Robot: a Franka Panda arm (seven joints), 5 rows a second.
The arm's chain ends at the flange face. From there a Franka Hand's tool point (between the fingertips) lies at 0.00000 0.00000 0.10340 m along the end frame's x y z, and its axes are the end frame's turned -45 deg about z.
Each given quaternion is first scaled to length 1.
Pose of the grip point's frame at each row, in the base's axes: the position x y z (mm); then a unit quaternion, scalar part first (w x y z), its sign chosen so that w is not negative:
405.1 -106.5 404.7 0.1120 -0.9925 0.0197 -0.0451
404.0 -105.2 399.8 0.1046 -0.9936 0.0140 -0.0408
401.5 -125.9 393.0 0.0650 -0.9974 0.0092 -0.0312
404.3 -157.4 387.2 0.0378 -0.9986 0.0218 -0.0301
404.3 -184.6 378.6 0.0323 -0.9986 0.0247 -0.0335
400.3 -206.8 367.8 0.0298 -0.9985 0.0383 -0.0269
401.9 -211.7 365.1 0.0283 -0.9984 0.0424 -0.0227
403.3 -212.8 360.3 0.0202 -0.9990 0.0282 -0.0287
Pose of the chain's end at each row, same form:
395.4 -129.3 505.1 0.1207 -0.9094 0.3980 0.0012
395.3 -126.6 500.6 0.1122 -0.9126 0.3932 0.0023
394.9 -139.2 495.3 0.0720 -0.9179 0.3902 -0.0040
397.9 -165.1 490.1 0.0464 -0.9142 0.4023 -0.0133
397.2 -191.1 481.6 0.0427 -0.9131 0.4050 -0.0186
394.5 -212.7 470.9 0.0378 -0.9078 0.4175 -0.0134
397.0 -217.3 468.2 0.0348 -0.9062 0.4213 -0.0101
397.3 -216.8 463.4 0.0296 -0.9122 0.4083 -0.0188

